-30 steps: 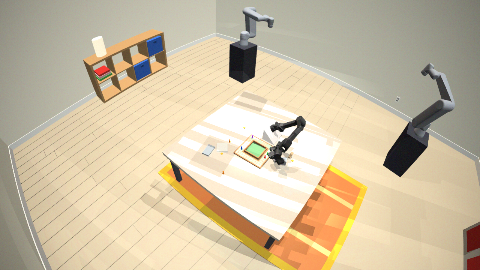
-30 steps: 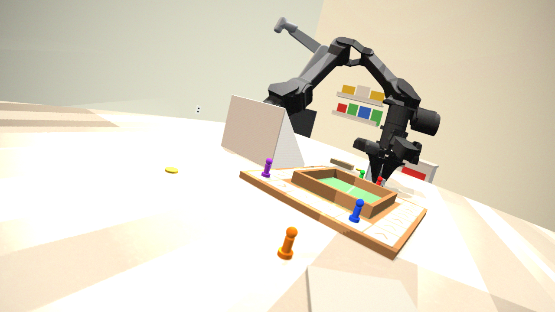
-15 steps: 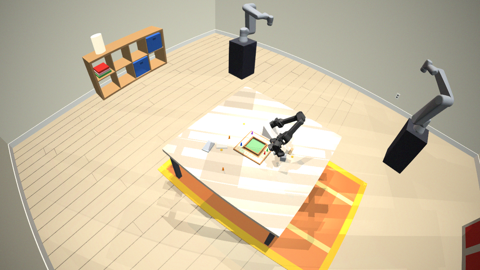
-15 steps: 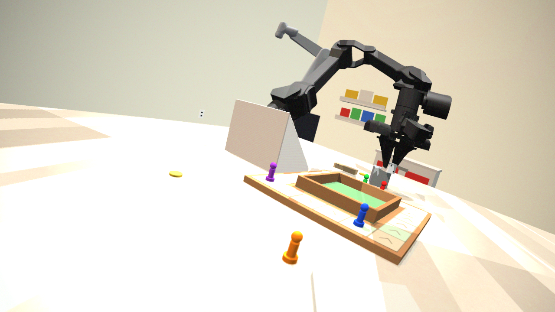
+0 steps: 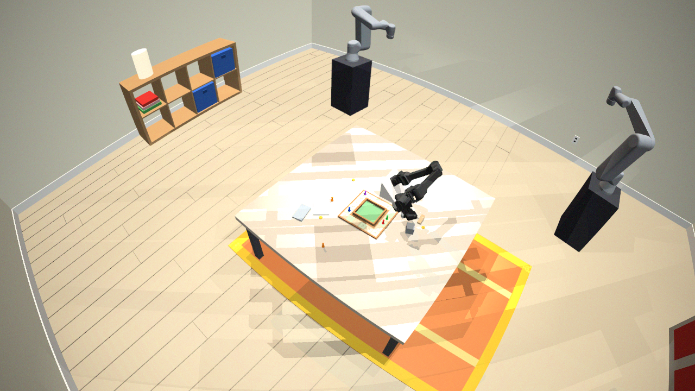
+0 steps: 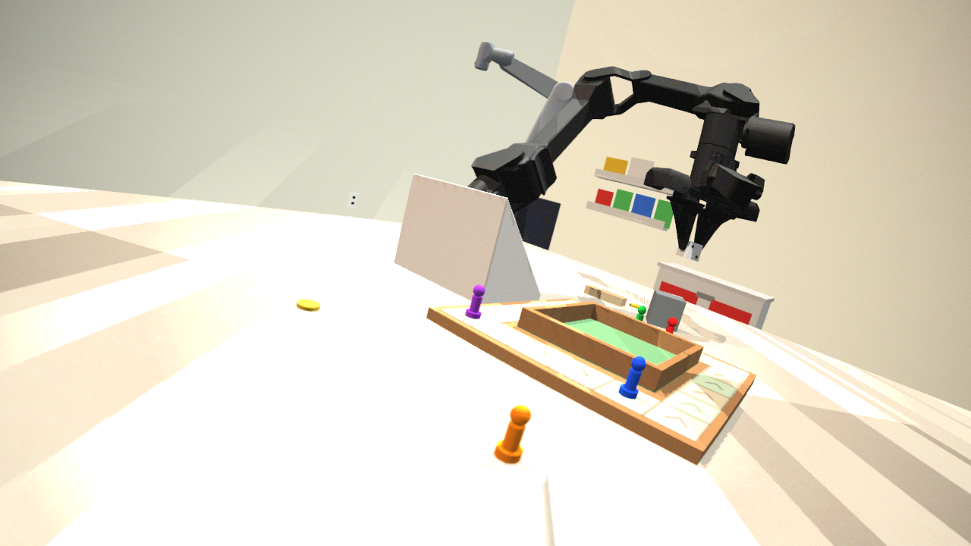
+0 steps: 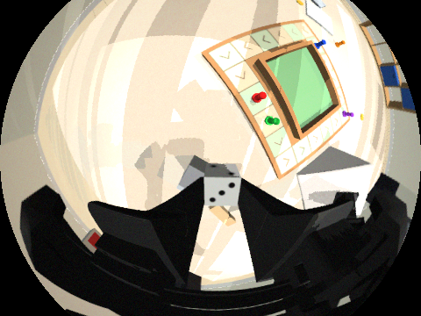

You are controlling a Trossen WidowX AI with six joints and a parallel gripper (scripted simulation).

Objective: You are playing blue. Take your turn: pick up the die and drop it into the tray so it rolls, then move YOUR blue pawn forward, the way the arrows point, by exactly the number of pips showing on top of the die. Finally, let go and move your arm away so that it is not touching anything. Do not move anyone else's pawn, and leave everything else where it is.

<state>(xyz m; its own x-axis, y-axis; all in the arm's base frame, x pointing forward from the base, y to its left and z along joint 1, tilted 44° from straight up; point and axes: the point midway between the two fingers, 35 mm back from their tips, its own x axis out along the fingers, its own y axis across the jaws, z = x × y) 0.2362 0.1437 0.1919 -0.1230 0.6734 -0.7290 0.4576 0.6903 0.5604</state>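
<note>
Right now the blue pawn is 310 mm to the right of my gripper tip, 120 mm ahead of it and 100 mm below it. From my gripper tip the other things lie so: green pawn (100 mm to the right, 100 mm below); then white die (right at my gripper tip); then grey cube (100 mm below, 50 mm to the left, 30 mm behind).
</note>
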